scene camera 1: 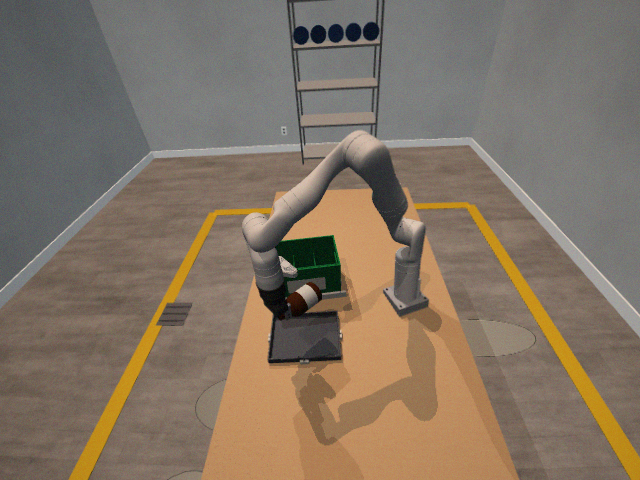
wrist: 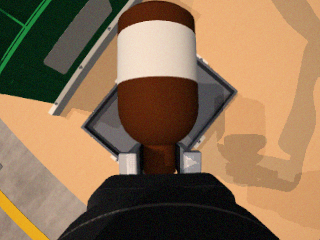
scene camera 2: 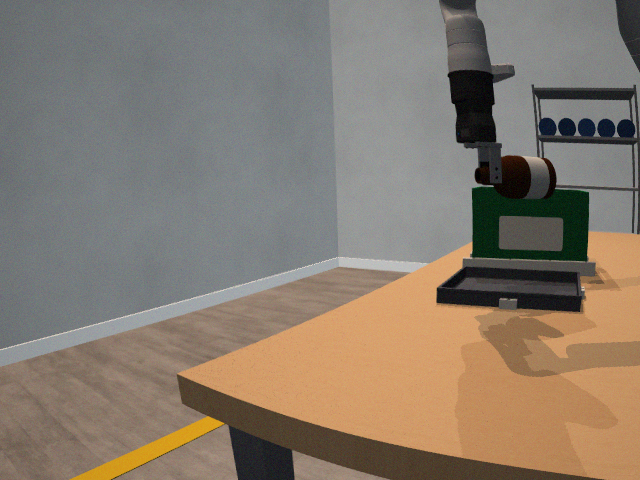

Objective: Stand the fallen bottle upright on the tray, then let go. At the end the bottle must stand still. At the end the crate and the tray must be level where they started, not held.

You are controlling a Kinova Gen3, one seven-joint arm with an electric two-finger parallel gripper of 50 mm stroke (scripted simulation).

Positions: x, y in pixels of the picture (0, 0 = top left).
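Labels:
Bottle and dark tray in scene camera 1. Bottle in the wrist view (157, 79). Dark tray in the wrist view (214, 93). Bottle and dark tray in scene camera 2. Bottle (scene camera 2: 523, 177) and (scene camera 1: 303, 311): same spot. Dark tray (scene camera 2: 521, 282) and (scene camera 1: 306, 321): same spot.

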